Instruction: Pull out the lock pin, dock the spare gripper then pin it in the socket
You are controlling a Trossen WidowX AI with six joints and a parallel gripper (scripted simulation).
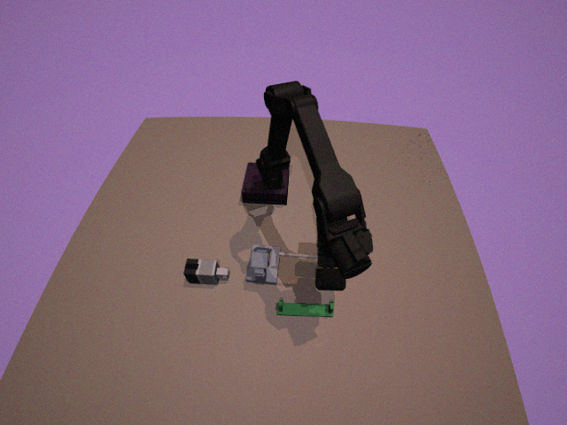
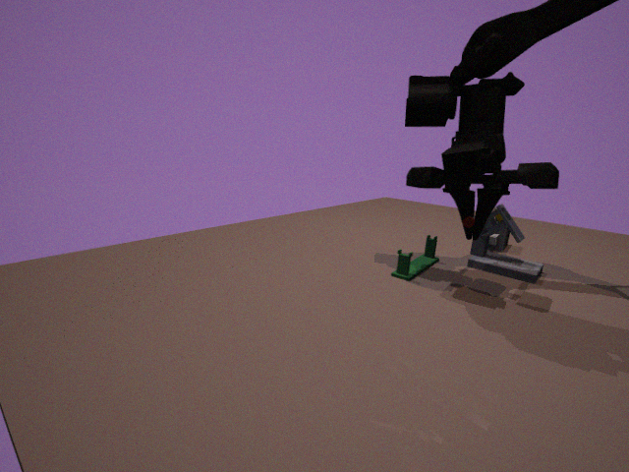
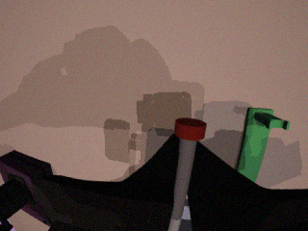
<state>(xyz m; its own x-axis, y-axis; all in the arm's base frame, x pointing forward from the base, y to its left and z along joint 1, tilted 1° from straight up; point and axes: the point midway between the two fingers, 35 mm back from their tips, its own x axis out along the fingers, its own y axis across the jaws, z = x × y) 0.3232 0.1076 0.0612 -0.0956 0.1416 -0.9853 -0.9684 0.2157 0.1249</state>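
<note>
My gripper tip is now 8 cm short of the green cradle, 7 cm to the left of it and 6 cm above it. The rest, counted from my gripper tip: spare gripper 4 cm behind, 31 cm to the right, 5 cm below; grey mount 4 cm behind, 17 cm to the right, 3 cm below.
</note>
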